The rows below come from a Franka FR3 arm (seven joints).
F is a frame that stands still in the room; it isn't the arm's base.
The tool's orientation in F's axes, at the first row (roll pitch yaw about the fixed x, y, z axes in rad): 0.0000 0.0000 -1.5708
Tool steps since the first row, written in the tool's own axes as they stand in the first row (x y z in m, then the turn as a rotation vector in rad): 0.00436 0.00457 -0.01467 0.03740 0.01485 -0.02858; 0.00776 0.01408 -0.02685 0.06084 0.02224 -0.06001; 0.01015 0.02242 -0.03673 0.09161 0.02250 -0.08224; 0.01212 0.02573 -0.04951 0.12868 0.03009 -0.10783; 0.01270 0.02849 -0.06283 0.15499 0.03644 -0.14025; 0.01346 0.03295 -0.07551 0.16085 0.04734 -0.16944; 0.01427 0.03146 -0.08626 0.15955 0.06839 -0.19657
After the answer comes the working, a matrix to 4 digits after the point.
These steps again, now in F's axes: 0.00457 -0.00436 -0.01467 0.01485 -0.03740 -0.02858; 0.01408 -0.00776 -0.02685 0.02224 -0.06084 -0.06001; 0.02242 -0.01015 -0.03673 0.02250 -0.09161 -0.08224; 0.02573 -0.01212 -0.04951 0.03009 -0.12868 -0.10783; 0.02849 -0.01270 -0.06283 0.03644 -0.15499 -0.14025; 0.03295 -0.01346 -0.07551 0.04734 -0.16085 -0.16944; 0.03146 -0.01427 -0.08626 0.06839 -0.15955 -0.19657
The tool's axes in the first row as the columns of a matrix, in F's axes (rounded; the answer above uses it unrounded):
0.0000 1.0000 0.0000
-1.0000 0.0000 0.0000
0.0000 0.0000 1.0000

